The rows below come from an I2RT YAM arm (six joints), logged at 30 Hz.
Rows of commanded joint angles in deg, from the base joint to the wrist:
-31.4, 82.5, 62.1, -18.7, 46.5, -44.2
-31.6, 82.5, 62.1, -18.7, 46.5, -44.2
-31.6, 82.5, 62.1, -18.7, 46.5, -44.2
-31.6, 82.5, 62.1, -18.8, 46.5, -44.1
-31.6, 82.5, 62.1, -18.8, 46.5, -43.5
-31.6, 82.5, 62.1, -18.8, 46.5, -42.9
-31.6, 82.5, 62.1, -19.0, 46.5, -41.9
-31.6, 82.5, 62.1, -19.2, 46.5, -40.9
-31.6, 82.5, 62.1, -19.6, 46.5, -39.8
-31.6, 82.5, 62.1, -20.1, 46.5, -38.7
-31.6, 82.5, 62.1, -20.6, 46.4, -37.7
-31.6, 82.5, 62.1, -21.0, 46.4, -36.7
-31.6, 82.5, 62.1, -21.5, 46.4, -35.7
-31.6, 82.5, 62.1, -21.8, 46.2, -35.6
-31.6, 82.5, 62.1, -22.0, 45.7, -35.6
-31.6, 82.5, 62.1, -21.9, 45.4, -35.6
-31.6, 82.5, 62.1, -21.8, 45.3, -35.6
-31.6, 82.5, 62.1, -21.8, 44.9, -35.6
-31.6, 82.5, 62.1, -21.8, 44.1, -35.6
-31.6, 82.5, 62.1, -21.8, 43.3, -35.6
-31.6, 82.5, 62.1, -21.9, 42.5, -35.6
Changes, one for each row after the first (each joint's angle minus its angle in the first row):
-0.2, 0.0, 0.0, 0.0, 0.0, 0.0
-0.2, 0.0, 0.0, 0.0, 0.0, 0.0
-0.2, 0.0, 0.0, -0.1, 0.0, 0.1
-0.2, 0.0, 0.0, -0.1, 0.0, 0.7
-0.2, 0.0, 0.0, -0.1, 0.0, 1.3
-0.2, 0.0, 0.0, -0.3, 0.0, 2.3
-0.2, 0.0, 0.0, -0.5, 0.0, 3.3
-0.2, 0.0, 0.0, -0.9, 0.0, 4.4
-0.2, 0.0, 0.0, -1.4, 0.0, 5.5
-0.2, 0.0, 0.0, -1.9, -0.1, 6.5
-0.2, 0.0, 0.0, -2.3, -0.1, 7.5
-0.2, 0.0, 0.0, -2.8, -0.1, 8.5
-0.2, 0.0, 0.0, -3.1, -0.3, 8.6
-0.2, 0.0, 0.0, -3.3, -0.8, 8.6
-0.2, 0.0, 0.0, -3.2, -1.1, 8.6
-0.2, 0.0, 0.0, -3.1, -1.2, 8.6
-0.2, 0.0, 0.0, -3.1, -1.6, 8.6
-0.2, 0.0, 0.0, -3.1, -2.4, 8.6
-0.2, 0.0, 0.0, -3.1, -3.2, 8.6
-0.2, 0.0, 0.0, -3.2, -4.0, 8.6

